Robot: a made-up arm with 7 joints.
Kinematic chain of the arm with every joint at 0, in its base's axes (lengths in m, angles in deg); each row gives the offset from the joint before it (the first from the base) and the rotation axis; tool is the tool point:
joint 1: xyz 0 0 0.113 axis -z
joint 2: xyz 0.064 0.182 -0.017 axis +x
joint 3: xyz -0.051 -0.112 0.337 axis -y
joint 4: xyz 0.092 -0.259 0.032 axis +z
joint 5: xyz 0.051 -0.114 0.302 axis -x
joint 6: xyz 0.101 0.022 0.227 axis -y
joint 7: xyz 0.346 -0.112 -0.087 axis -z
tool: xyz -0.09 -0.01 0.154
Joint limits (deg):
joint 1: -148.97..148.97
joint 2: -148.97..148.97
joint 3: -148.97..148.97
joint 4: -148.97..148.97
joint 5: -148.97..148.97
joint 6: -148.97..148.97
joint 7: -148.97..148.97
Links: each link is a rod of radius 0.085 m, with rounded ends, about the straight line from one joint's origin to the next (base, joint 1, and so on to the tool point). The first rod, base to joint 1, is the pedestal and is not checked.
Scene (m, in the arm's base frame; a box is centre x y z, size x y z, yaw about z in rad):
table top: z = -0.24
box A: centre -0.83 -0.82 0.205 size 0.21 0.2 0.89 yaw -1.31
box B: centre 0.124 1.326 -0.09 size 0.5 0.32 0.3 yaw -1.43
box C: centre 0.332 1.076 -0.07 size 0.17 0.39 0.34 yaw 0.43
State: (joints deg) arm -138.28 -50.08 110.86 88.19 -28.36 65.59 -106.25
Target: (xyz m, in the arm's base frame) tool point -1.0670 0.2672 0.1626
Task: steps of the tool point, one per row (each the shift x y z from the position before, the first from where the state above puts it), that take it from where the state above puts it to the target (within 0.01 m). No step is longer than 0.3 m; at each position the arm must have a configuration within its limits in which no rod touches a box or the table.
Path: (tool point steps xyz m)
1: -0.2754 -0.0598 0.0402
2: -0.2581 0.0246 0.0495
3: -0.2166 0.0903 0.0606
4: -0.1626 0.1360 0.0749
5: -0.1036 0.1671 0.0908
6: -0.0413 0.1884 0.1037
7: -0.1780 0.0569 -0.1283
8: -0.1369 0.0932 -0.1465
9: -0.0889 0.1204 -0.1515
10: -0.0393 0.1360 -0.1445
11: 0.0065 0.1403 -0.1288
12: 0.0455 0.1348 -0.1071
13: 0.0758 0.1216 -0.0828

